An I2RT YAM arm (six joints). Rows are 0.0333 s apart.
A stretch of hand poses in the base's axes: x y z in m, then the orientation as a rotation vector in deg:
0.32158 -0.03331 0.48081 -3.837 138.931 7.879
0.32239 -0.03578 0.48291 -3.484 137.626 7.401
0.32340 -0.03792 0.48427 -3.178 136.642 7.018
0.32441 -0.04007 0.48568 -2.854 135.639 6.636
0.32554 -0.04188 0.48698 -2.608 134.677 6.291
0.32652 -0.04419 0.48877 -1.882 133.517 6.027
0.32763 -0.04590 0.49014 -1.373 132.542 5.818
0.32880 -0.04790 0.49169 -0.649 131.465 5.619
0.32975 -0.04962 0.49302 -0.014 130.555 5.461
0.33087 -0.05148 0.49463 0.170 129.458 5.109
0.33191 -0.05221 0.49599 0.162 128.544 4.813
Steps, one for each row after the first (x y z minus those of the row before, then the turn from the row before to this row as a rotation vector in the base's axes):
0.00081 -0.00247 0.00210 -0.171 -1.322 -0.414
0.00101 -0.00214 0.00136 -0.135 -0.996 -0.350
0.00101 -0.00215 0.00141 -0.130 -1.014 -0.366
0.00113 -0.00181 0.00130 -0.129 -0.972 -0.300
0.00098 -0.00231 0.00179 0.083 -1.154 -0.630
0.00111 -0.00171 0.00137 0.048 -0.970 -0.456
0.00117 -0.00200 0.00155 0.128 -1.064 -0.614
0.00095 -0.00172 0.00133 0.124 -0.895 -0.536
0.00112 -0.00186 0.00161 -0.161 -1.100 -0.282
0.00104 -0.00073 0.00136 -0.192 -0.921 -0.120

